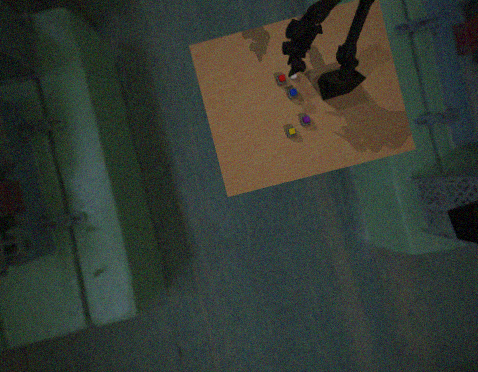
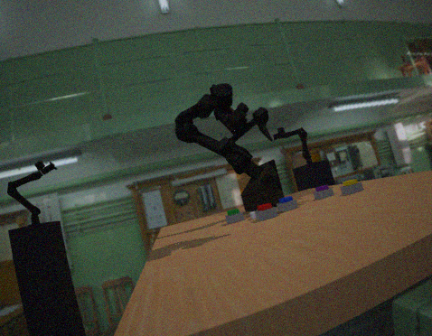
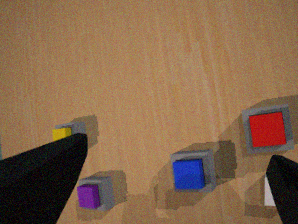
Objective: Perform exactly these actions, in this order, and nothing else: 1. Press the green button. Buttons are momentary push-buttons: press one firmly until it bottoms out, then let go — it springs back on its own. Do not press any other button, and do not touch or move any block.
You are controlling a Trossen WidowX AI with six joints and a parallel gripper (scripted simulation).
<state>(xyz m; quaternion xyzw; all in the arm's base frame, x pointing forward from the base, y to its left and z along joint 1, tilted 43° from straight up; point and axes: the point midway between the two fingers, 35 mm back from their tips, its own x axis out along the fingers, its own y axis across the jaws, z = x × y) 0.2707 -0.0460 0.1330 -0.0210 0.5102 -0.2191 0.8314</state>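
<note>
Now: gripper tip 160 mm above the green button, 130 mm past it and 90 mm to the left of it. Also, from my gripper tip: small white block (190 mm below, 80 mm behind, 30 mm to the right); then blue button (160 mm below, 60 mm to the left, 40 mm behind); then red button (160 mm below, 30 mm to the right, 10 mm behind).
</note>
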